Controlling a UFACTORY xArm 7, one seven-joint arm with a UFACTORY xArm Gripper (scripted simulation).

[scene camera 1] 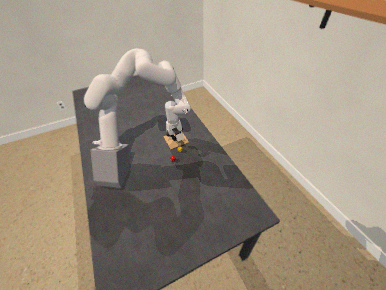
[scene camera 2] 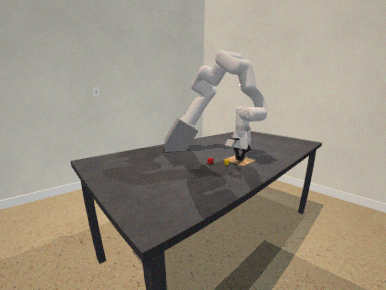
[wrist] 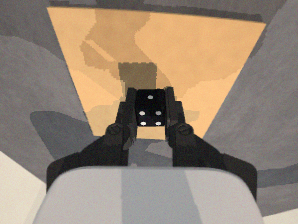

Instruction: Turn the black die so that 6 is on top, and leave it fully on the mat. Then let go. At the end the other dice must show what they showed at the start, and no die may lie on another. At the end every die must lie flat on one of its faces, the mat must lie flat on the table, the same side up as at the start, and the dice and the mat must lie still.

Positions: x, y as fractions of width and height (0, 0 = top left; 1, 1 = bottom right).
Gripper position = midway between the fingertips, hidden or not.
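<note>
Visible in the wrist view: a mat (wrist: 0.67, 0.26), a black die (wrist: 0.51, 0.48) and the gripper (wrist: 0.51, 0.44).
</note>
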